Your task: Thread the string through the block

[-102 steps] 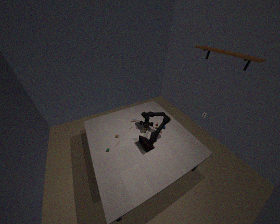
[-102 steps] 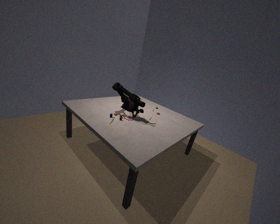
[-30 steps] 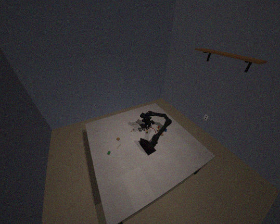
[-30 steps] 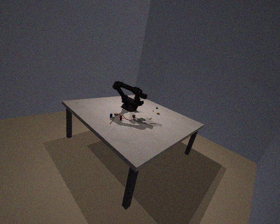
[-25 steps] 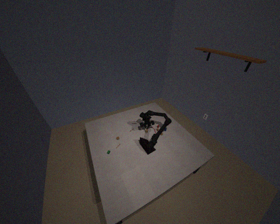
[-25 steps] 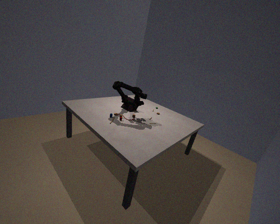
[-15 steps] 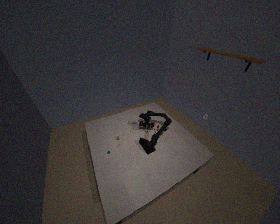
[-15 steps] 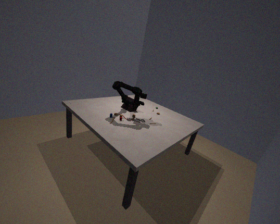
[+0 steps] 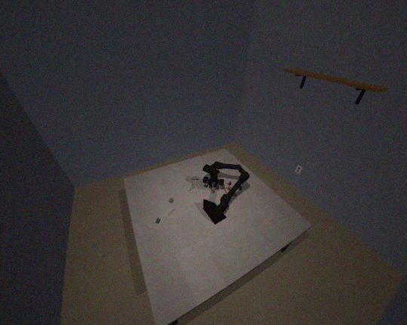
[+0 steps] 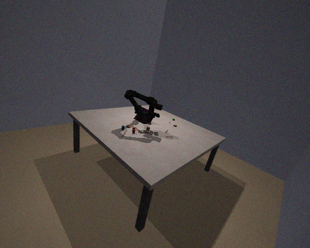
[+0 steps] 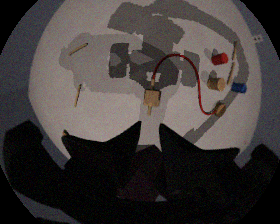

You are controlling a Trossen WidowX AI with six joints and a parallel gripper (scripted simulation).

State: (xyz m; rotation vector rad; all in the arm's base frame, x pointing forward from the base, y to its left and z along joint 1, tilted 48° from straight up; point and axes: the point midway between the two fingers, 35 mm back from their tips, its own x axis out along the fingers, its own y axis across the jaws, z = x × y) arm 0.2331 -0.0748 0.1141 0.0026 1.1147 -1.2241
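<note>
Right now my gripper tip is 6 cm above the wooden block, 2 cm to the left of it and 2 cm short of it. The rest, counted from my gripper tip: red object (21 cm to the right, 6 cm below, 2 cm behind); button (16 cm to the right, 14 cm behind, 7 cm below); thin wooden stick (7 cm below, 3 cm to the right, 3 cm ahead).
</note>
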